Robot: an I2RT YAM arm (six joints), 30 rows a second.
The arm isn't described. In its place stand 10 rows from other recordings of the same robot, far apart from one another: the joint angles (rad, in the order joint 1, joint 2, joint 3, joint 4, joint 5, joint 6), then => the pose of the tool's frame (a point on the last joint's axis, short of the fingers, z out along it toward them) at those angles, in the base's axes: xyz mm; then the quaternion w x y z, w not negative.
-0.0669, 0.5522, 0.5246, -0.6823, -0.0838, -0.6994 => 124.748, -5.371, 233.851, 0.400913, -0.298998, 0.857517, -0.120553
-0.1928, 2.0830, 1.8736, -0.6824, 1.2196, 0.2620 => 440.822, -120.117, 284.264, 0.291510, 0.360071, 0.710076, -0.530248
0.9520, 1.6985, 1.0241, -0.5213, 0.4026, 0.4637 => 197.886, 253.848, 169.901, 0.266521, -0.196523, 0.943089, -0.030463
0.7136, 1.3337, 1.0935, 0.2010, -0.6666, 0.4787 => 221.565, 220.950, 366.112, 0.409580, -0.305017, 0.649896, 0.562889
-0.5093, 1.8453, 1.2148, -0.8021, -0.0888, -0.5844 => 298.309, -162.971, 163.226, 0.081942, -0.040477, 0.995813, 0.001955
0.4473, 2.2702, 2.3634, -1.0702, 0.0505, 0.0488 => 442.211, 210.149, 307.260, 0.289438, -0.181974, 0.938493, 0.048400
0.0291, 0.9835, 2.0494, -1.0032, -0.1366, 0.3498 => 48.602, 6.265, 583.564, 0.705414, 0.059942, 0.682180, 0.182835
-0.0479, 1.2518, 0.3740, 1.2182, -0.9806, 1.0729 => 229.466, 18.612, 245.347, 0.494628, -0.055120, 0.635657, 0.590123
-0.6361, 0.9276, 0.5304, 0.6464, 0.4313, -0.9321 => 163.187, -139.014, 311.530, 0.453295, 0.078686, 0.617889, -0.637609
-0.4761, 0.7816, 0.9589, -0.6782, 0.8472, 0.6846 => 120.002, -91.898, 354.883, 0.499013, 0.605262, 0.540953, -0.303339
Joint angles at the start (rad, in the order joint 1, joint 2, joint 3, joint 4, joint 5, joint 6): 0.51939, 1.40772, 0.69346, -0.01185, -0.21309, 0.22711
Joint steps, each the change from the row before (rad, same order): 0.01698, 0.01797, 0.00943, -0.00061, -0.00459, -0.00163; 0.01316, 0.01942, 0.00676, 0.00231, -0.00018, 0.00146; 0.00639, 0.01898, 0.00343, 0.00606, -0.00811, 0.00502; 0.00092, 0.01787, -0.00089, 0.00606, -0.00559, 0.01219; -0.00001, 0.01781, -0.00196, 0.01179, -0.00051, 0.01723; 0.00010, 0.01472, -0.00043, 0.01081, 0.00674, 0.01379; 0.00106, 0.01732, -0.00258, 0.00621, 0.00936, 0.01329; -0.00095, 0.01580, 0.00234, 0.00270, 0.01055, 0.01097; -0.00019, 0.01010, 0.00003, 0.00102, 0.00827, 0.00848; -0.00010, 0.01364, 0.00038, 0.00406, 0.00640, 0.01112; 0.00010, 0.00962, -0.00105, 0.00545, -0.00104, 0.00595; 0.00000, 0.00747, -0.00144, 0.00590, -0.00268, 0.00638
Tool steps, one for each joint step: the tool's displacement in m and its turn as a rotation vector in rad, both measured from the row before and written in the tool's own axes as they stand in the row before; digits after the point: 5 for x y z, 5 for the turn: 0.00049, 0.00418, 0.00437, -0.01425, 0.01494, -0.01074; 0.00102, 0.00270, 0.00471, -0.00695, 0.01394, -0.00497; 0.00132, 0.00093, 0.00446, -0.01013, 0.01286, 0.00286; 0.00226, -0.00102, 0.00414, -0.00313, 0.01364, 0.01445; 0.00190, -0.00146, 0.00412, 0.00146, 0.00764, 0.01907; 0.00101, -0.00130, 0.00334, 0.00755, 0.00232, 0.01471; 0.00267, -0.00173, 0.00407, 0.01203, 0.01059, 0.01555; 0.00097, -0.00175, 0.00337, 0.01374, 0.00669, 0.01389; 0.00121, -0.00123, 0.00226, 0.01066, 0.00592, 0.01042; 0.00131, -0.00133, 0.00305, 0.00893, 0.00658, 0.01296; 0.00117, -0.00077, 0.00222, 0.00058, 0.00523, 0.00687; 0.00096, -0.00058, 0.00175, -0.00158, 0.00366, 0.00696
